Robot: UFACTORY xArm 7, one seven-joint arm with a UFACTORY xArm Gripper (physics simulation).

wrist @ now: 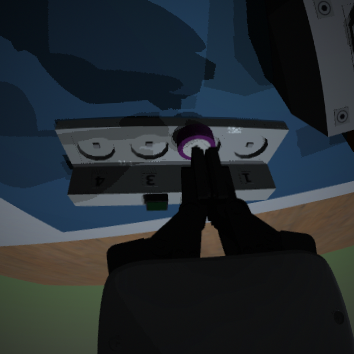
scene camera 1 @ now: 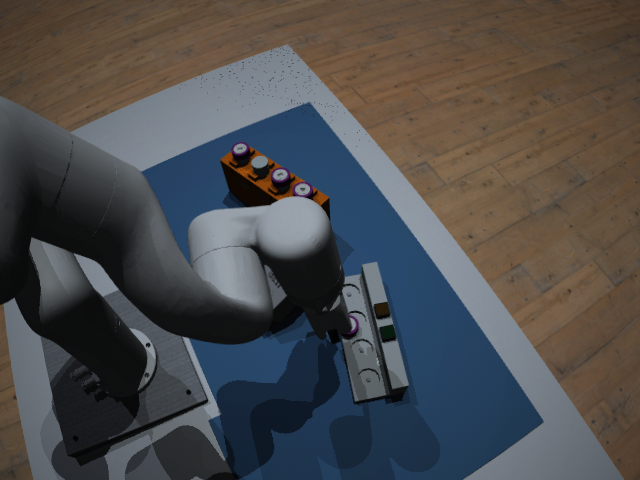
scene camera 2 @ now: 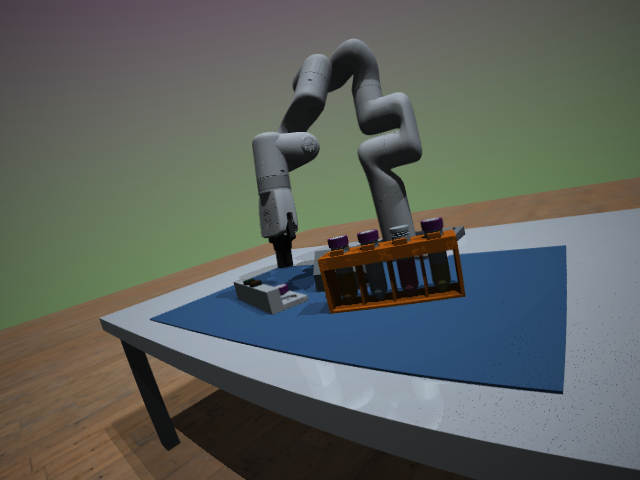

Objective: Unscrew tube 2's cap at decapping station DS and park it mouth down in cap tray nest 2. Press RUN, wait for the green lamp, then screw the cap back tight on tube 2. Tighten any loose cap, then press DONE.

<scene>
In view: my gripper (scene camera 2: 285, 267) and a grey button box (scene camera 1: 283, 307).
My gripper also shows in the wrist view (wrist: 201, 161) and in scene camera 1 (scene camera 1: 332, 322). The grey button box is seen too in the wrist view (wrist: 304, 49).
</scene>
